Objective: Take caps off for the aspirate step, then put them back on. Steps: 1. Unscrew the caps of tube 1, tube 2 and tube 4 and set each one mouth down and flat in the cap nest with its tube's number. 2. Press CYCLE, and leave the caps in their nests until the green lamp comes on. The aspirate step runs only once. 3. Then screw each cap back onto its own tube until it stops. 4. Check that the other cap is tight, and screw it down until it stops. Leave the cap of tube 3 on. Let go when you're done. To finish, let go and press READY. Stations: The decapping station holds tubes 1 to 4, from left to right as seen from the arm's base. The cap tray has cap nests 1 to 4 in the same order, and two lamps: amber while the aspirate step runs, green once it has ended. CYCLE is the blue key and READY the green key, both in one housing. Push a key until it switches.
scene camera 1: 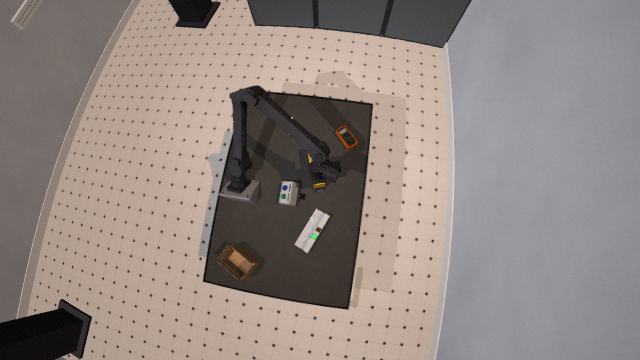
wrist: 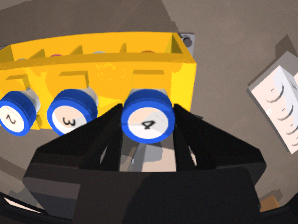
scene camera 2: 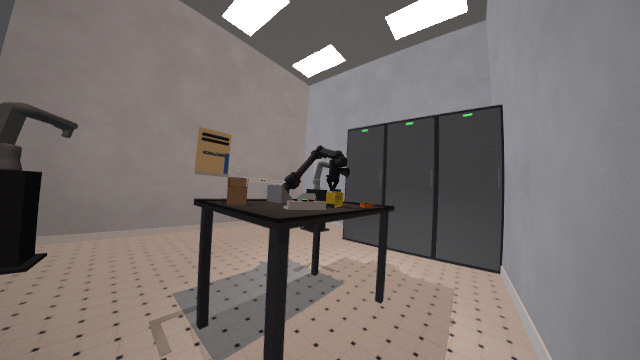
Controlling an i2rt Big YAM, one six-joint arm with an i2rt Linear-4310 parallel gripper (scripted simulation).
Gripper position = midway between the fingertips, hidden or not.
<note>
In view: the gripper (wrist: 148,111), a cardboard box (scene camera 1: 240,262) and a grey key housing (wrist: 156,157).
</note>
